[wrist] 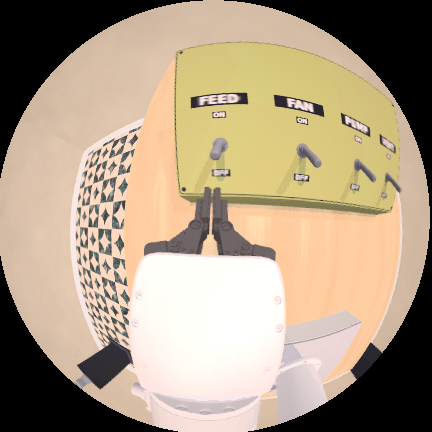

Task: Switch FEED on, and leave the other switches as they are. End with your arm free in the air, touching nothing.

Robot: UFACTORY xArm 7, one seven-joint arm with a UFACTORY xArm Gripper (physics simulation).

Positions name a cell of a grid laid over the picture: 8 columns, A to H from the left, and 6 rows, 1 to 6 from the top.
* gripper: D3
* yellow-green switch panel: E2
